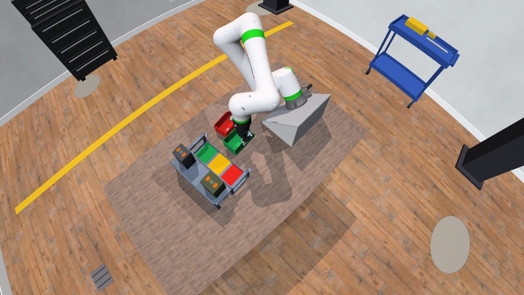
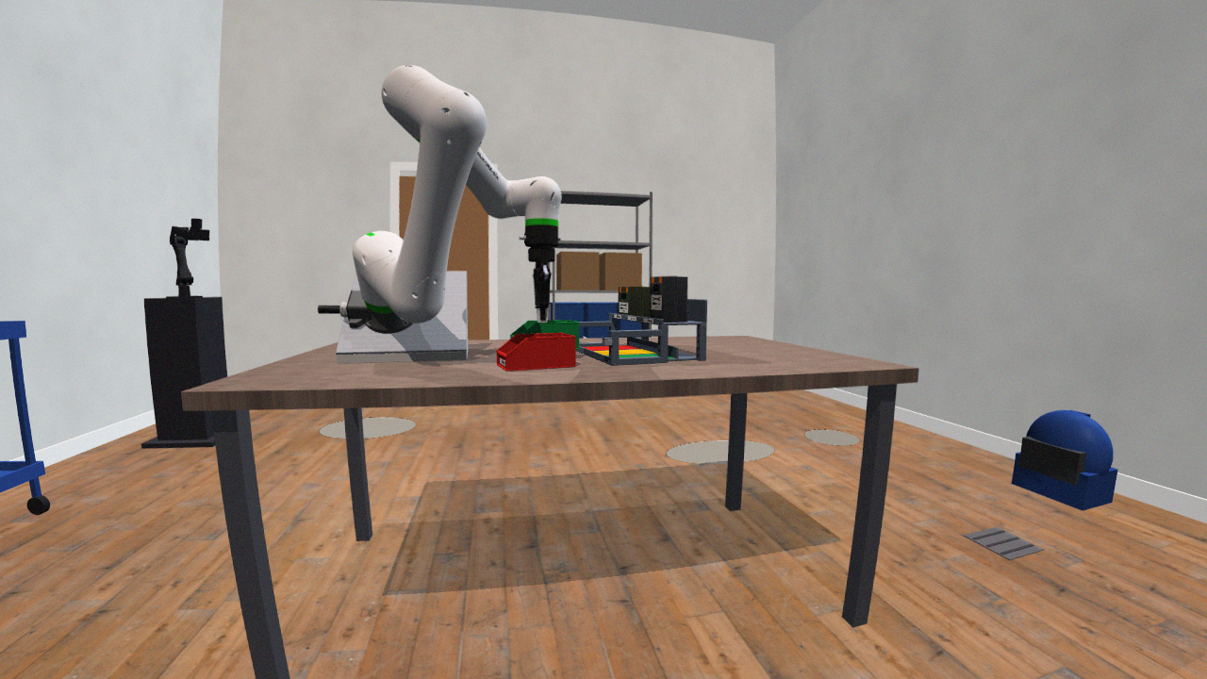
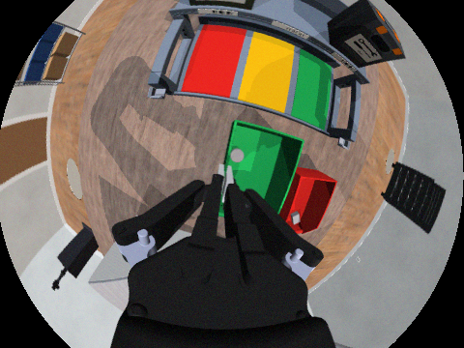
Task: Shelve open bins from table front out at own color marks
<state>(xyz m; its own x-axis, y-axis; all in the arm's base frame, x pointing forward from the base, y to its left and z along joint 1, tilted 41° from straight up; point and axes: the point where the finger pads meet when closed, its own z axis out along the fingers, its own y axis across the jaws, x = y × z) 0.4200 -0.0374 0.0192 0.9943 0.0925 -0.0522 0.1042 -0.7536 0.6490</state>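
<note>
Right now the green bin is 50 mm to the right of my hand and 40 mm below it. From my hand the other things lie so: red bin (190 mm to the right, 60 mm below, 40 mm behind).
</note>
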